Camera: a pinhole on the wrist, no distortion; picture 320 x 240 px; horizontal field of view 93.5 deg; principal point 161.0 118.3 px. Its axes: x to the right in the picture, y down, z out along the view. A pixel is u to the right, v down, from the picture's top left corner.
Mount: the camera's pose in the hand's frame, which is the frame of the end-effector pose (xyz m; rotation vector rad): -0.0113 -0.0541 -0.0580 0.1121 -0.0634 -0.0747
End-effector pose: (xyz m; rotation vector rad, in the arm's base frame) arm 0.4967 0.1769 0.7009 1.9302 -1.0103 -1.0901
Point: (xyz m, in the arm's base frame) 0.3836 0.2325 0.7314
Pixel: 63 228
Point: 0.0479 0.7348 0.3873
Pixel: 35 32
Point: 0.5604 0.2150 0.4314
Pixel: outside the picture
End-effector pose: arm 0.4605 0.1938 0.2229 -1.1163 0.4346 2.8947
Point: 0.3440 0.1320 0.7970
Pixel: 83 210
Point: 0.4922 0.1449 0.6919
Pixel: 27 218
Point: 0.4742 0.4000 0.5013
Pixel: 78 93
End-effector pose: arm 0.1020 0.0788 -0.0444 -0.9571 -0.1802 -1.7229
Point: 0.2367 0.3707 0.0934
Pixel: 122 136
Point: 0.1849 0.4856 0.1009
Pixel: 105 103
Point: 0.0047 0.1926 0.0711
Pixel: 189 30
